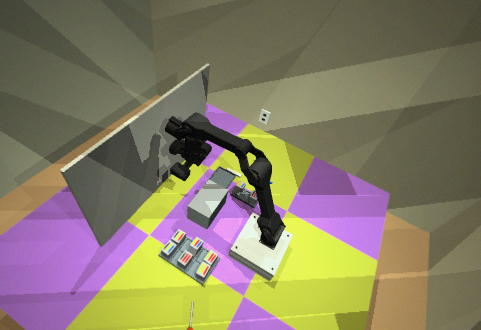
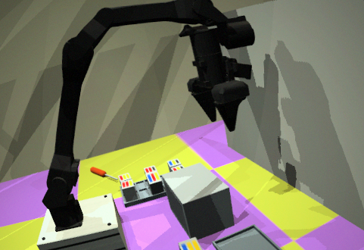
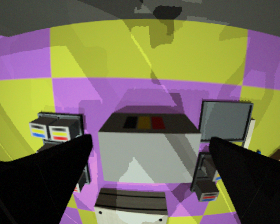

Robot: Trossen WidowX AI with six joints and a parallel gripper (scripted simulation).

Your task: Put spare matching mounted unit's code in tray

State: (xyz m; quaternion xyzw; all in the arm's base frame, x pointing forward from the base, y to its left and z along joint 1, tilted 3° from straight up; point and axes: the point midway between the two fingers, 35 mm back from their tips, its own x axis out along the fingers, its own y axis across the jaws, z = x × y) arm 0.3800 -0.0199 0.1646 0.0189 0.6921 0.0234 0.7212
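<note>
The grey spare is 8 cm behind my gripper tip, 18 cm to the left of it and 16 cm below it. Also, from my gripper tip: mounted unit 9 cm behind, 1 cm to the left, 15 cm below; tall grey panel 16 cm ahead, 3 cm above; flat grey tray 6 cm behind, 18 cm to the right, 19 cm below.
</note>
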